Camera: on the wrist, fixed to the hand. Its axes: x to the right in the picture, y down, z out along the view.
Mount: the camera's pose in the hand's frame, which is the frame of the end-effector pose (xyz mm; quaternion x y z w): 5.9 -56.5 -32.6 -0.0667 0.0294 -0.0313 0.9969
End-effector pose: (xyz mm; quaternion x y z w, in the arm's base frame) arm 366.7 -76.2 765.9 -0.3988 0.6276 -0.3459 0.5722
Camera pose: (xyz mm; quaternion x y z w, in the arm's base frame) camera 340.0 -107.2 817.1 -0.4452 0.6530 -0.3326 0.5145
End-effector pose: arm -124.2 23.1 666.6 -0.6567 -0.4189 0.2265 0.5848
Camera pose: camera -111.4 7.1 728.8 -0.6872 -0.4360 0.1602 0.5586
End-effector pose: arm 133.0 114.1 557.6 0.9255 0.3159 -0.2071 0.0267
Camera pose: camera 115.5 168.5 589.6 0.9170 0.3585 -0.1590 0.0726
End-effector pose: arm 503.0 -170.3 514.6 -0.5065 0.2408 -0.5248 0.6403
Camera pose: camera 453.4 -185.0 554.8 -0.5397 0.2780 -0.5420 0.5810
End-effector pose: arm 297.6 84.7 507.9 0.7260 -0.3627 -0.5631 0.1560
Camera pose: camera 348.4 113.5 478.2 0.7412 -0.2967 -0.5690 0.1970
